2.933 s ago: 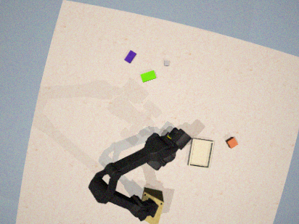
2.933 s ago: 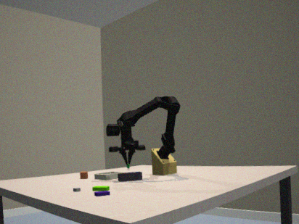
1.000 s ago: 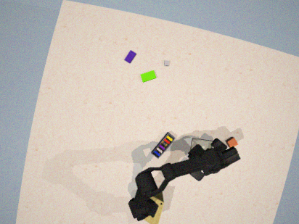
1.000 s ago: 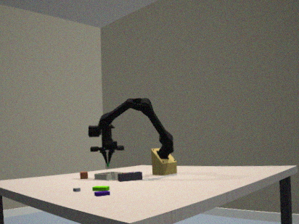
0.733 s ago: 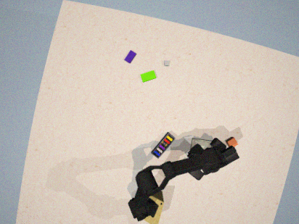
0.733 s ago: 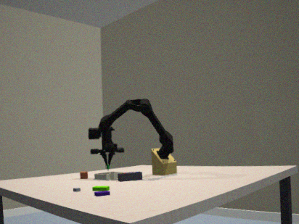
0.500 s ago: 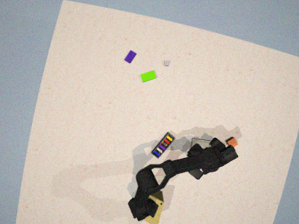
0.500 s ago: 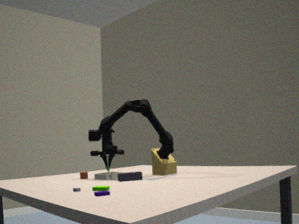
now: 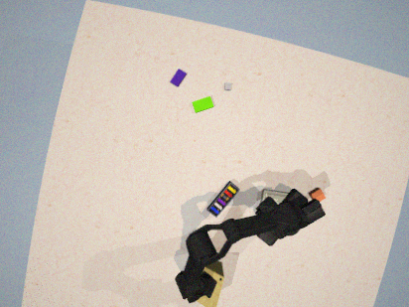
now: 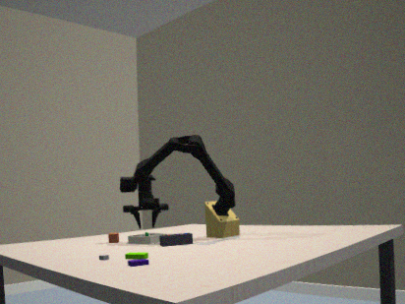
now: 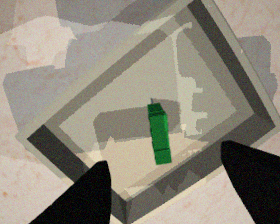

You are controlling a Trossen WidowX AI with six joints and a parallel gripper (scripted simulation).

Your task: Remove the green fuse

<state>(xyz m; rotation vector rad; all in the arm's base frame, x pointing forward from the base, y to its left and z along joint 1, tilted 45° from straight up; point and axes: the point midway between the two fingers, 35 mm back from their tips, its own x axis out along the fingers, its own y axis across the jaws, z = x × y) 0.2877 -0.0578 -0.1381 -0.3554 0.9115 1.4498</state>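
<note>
My gripper tip is 3 cm above the green fuse. Also, from my gripper tip: red fuse 17 cm to the left, 3 cm below; yellow fuse 2 cm ahead, 17 cm to the left, 3 cm below; cream tray 5 cm below.
</note>
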